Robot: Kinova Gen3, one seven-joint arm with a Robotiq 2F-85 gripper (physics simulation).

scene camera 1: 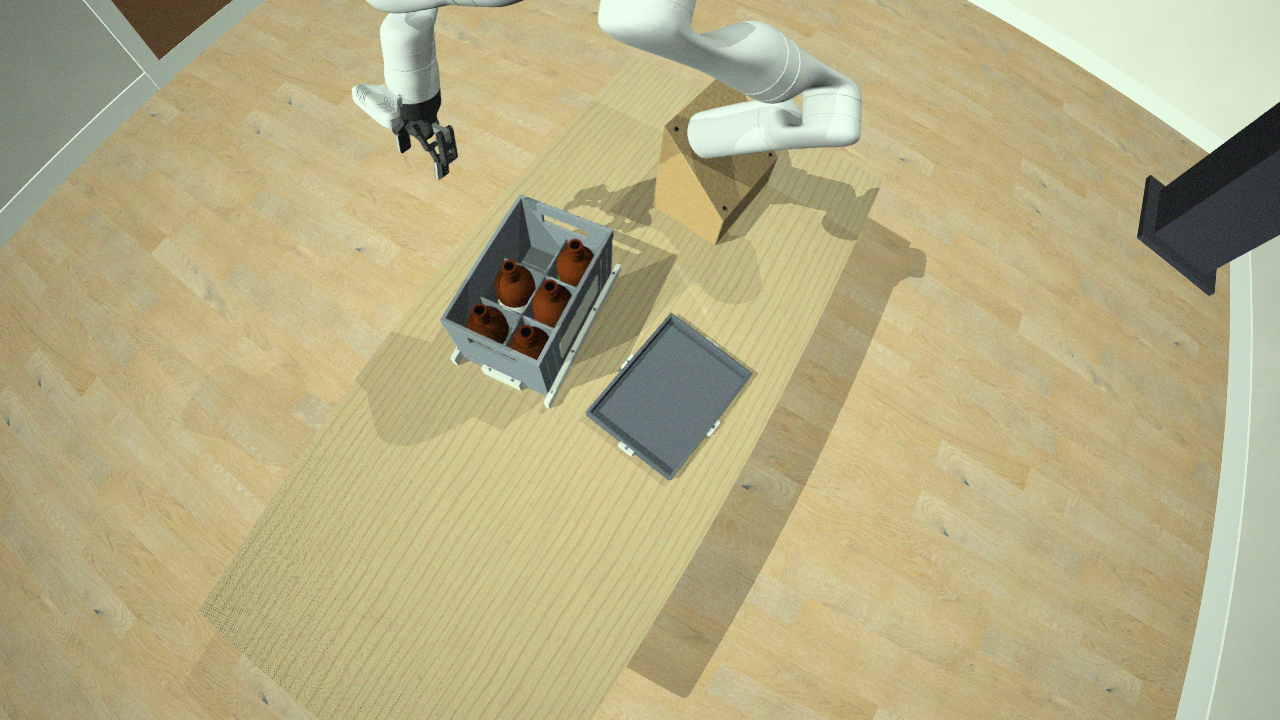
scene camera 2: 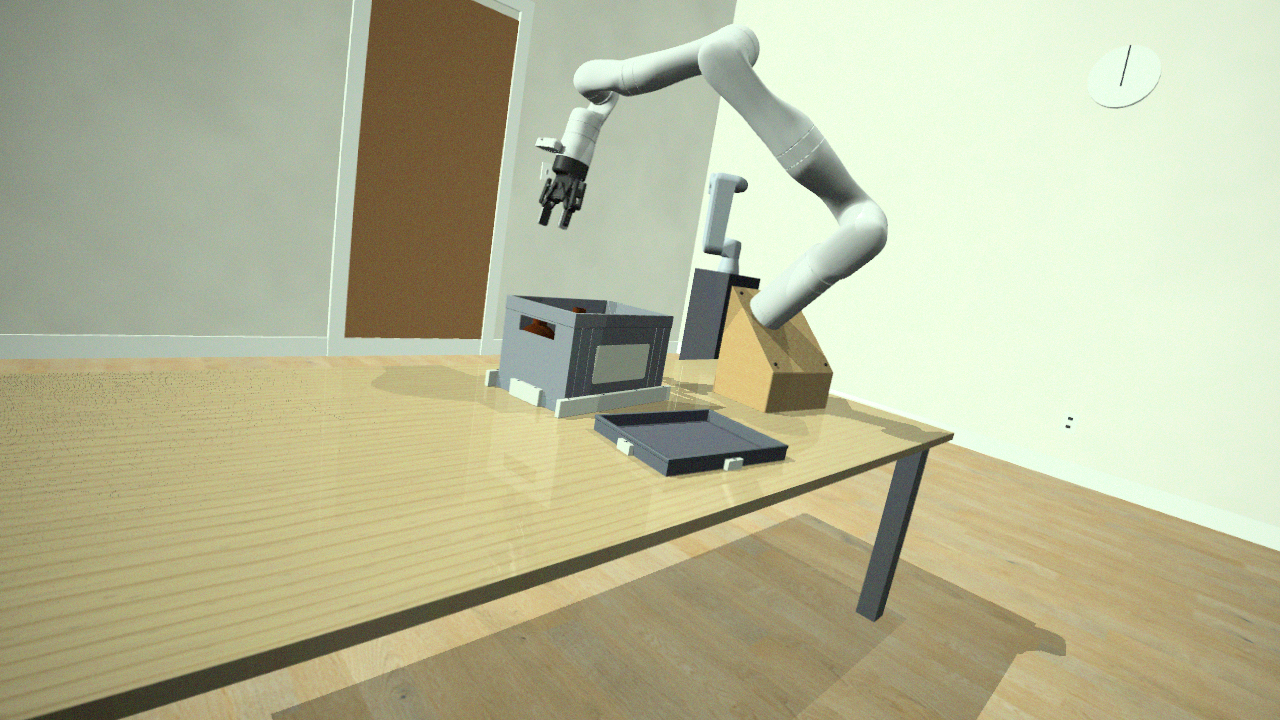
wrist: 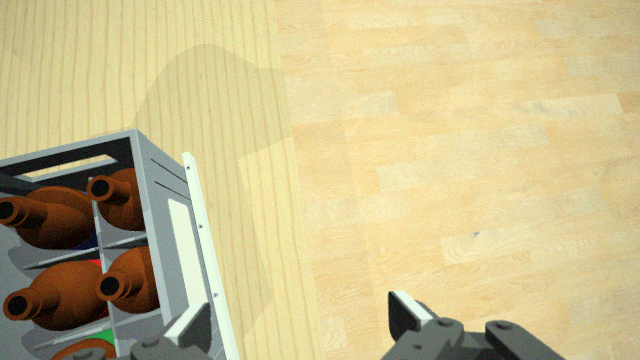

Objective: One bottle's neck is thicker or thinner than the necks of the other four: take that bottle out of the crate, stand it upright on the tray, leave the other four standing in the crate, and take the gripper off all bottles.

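Seen in the pictures: gripper, between the fingertips: (scene camera 1: 423,162) (scene camera 2: 551,226) (wrist: 301,316); arm's base, origin of its link: (scene camera 1: 705,135) (scene camera 2: 765,313).
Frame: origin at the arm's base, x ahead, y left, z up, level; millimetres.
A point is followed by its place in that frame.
A grey crate (scene camera 1: 528,368) {z -69, x 542, y 12 mm} (scene camera 2: 537,367) {z -136, x 552, y -40 mm} (wrist: 161,225) {z -44, x 479, y -165 mm} holds five upright brown bottles in six compartments; its back-left compartment is empty in scene camera 1. In the wrist view the neck of the top-right bottle (wrist: 122,202) {z -66, x 508, y -116 mm} looks slightly thinner than on its neighbours (wrist: 132,285) {z -49, x 425, y -136 mm} (wrist: 55,217) {z -76, x 498, y -41 mm} (wrist: 65,295) {z -74, x 418, y -58 mm}; it seems to be the front-left bottle (scene camera 1: 487,324) {z -72, x 522, y -95 mm} in scene camera 1. The fifth bottle (wrist: 90,347) {z -100, x 360, y -70 mm} is cut off below. A dark tray (scene camera 1: 671,394) {z -195, x 401, y 215 mm} (scene camera 2: 689,440) {z -195, x 400, y 209 mm} lies beside the crate, holding nothing. My gripper (scene camera 1: 422,161) {z 114, x 415, y -290 mm} (scene camera 2: 554,223) {z 114, x 415, y -290 mm} (wrist: 301,316) {z 114, x 415, y -290 mm} is open and empty, high above and off to the crate's empty-compartment side.
White rails (scene camera 1: 580,340) {z -170, x 422, y 23 mm} (scene camera 2: 613,400) {z -183, x 423, y 25 mm} (wrist: 200,226) {z -170, x 487, y -169 mm} edge the crate. My arm's wooden base block (scene camera 1: 684,183) {z -69, x 75, y 11 mm} (scene camera 2: 769,385) {z -140, x 77, y 106 mm} stands on the table (scene camera 1: 447,537) {z -200, x 853, y 47 mm} behind the tray and crate. A dark pedestal (scene camera 2: 702,313) with another arm (scene camera 2: 718,214) stands farther back.
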